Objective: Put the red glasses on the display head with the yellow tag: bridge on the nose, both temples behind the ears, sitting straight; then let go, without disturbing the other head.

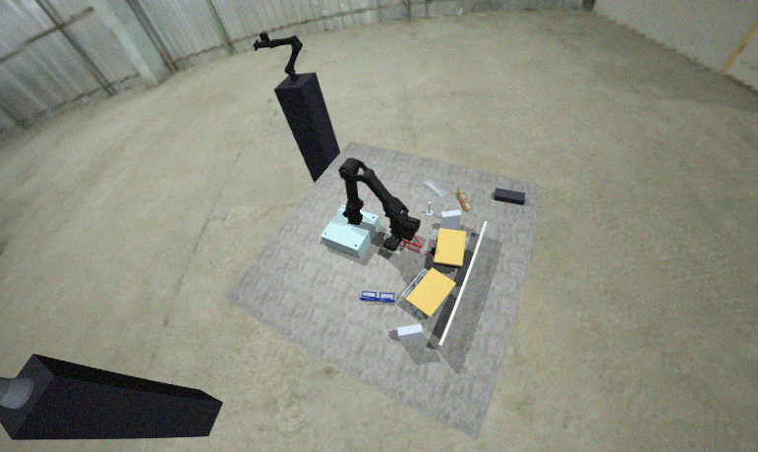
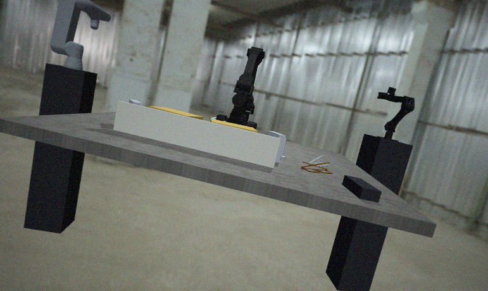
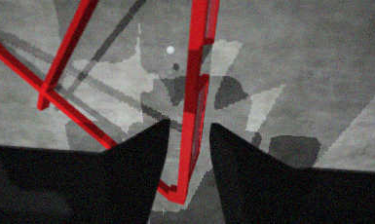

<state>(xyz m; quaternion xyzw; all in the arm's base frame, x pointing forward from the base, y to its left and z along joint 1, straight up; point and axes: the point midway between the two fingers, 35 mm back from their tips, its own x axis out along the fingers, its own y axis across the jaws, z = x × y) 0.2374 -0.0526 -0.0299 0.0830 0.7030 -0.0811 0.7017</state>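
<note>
The white peg is 110 mm ahead of my gripper tip, 210 mm to the left of it and 10 mm above it. From my gripper tip the other things lie so: long white wall: 330 mm ahead, 170 mm to the right, 40 mm above; then dark box: 520 mm ahead, 390 mm to the left.
</note>
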